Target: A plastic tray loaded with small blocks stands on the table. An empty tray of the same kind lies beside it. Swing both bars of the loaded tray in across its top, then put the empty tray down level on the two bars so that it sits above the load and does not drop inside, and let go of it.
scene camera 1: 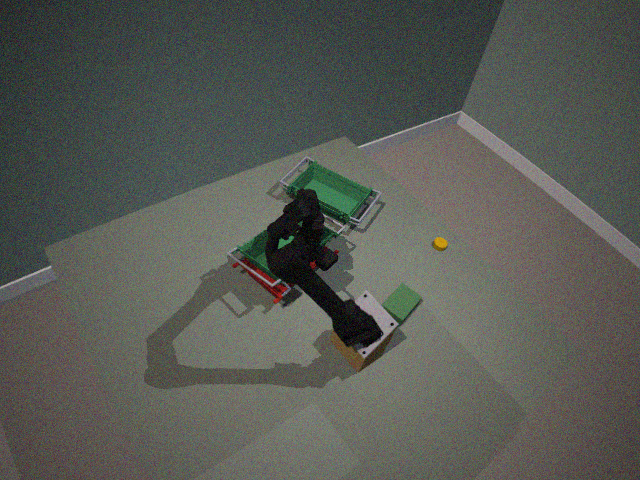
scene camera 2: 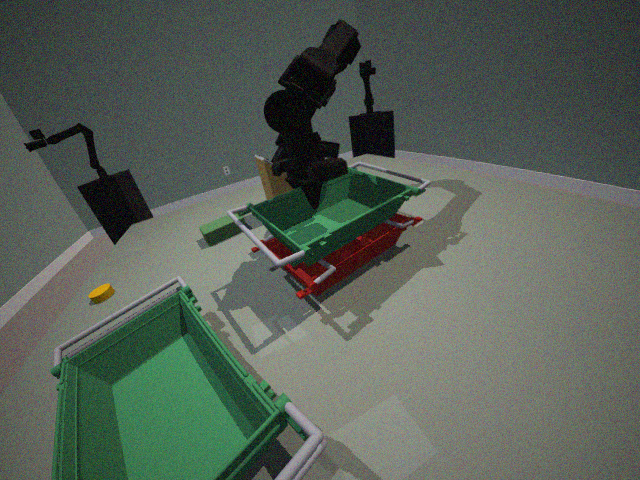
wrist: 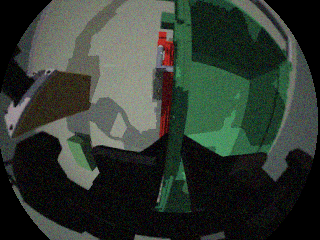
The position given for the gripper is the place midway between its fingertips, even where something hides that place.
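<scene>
On scene camera 1 you'd see a flat green block (scene camera 1: 403,301), a green tray (scene camera 1: 254,250) and the gripper (scene camera 1: 304,262). Scene camera 2 shows the gripper (scene camera 2: 313,208) as well, plus the tray (scene camera 2: 351,205) and the block (scene camera 2: 214,232). And in the wrist view there's the tray (wrist: 230,78), along with the gripper (wrist: 174,137).
</scene>
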